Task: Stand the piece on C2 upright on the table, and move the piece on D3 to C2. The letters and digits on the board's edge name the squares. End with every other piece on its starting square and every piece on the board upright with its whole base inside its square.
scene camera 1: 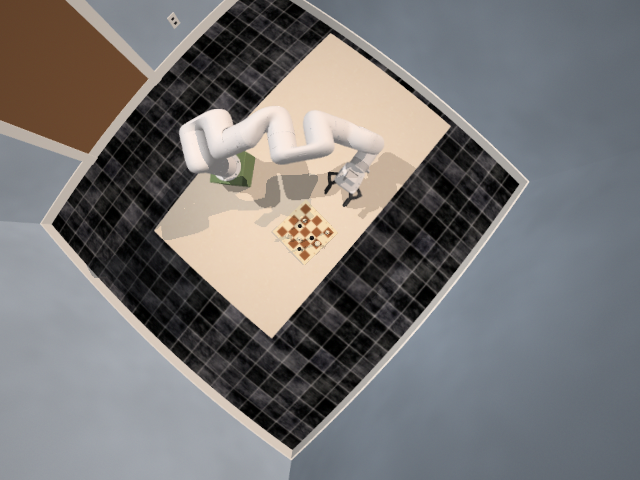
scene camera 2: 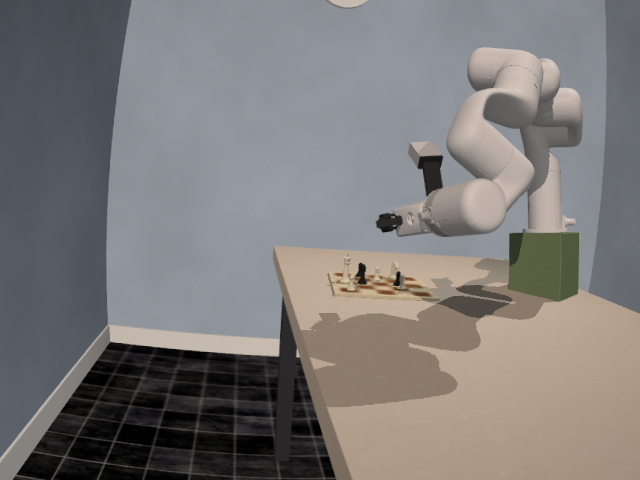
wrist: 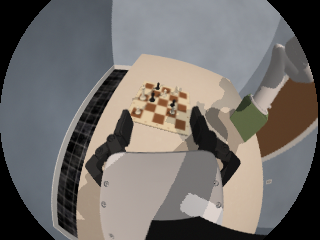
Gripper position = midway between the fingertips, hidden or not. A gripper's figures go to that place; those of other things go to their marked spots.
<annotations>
My gripper [scene camera 1: 334,200]: 1.11 m from the lens. A chessboard [scene camera 1: 316,225]: 1.26 m from the lens.
</annotations>
